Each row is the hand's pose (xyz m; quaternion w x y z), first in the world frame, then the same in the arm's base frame.
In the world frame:
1: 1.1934 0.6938 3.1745 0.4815 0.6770 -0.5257 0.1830
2: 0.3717 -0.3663 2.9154 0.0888 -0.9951 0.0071 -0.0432
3: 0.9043 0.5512 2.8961 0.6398 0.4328 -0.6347 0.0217
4: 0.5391 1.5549 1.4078 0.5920 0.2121 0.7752 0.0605
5: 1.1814 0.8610 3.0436 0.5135 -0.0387 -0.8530 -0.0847
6: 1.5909 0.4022 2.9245 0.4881 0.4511 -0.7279 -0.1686
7: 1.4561 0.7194 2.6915 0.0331 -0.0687 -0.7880 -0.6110
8: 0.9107 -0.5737 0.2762 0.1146 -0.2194 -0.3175 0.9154
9: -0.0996 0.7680 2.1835 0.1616 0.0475 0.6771 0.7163
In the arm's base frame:
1: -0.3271 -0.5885 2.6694 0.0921 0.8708 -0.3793 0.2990
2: -0.1656 -1.5132 1.6770 0.3621 -0.8544 -0.3243 -0.1837
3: -0.4006 -0.6551 2.2552 0.3320 0.7609 -0.5409 0.1351
4: -1.1390 0.6936 1.2594 0.5862 0.0826 0.6367 0.4941
5: -0.4311 -0.4095 2.6203 0.3430 0.3987 -0.8384 -0.1431
6: 0.1921 -0.4328 2.5613 0.2383 0.8006 -0.5395 -0.1055
7: -0.0881 -0.1571 2.4251 0.1086 0.3148 -0.5637 -0.7559
8: 0.7291 0.1850 -0.2241 0.1958 0.2221 0.6206 -0.7261
9: -1.1737 -0.5821 1.2756 0.0158 -0.2635 0.3954 0.8797

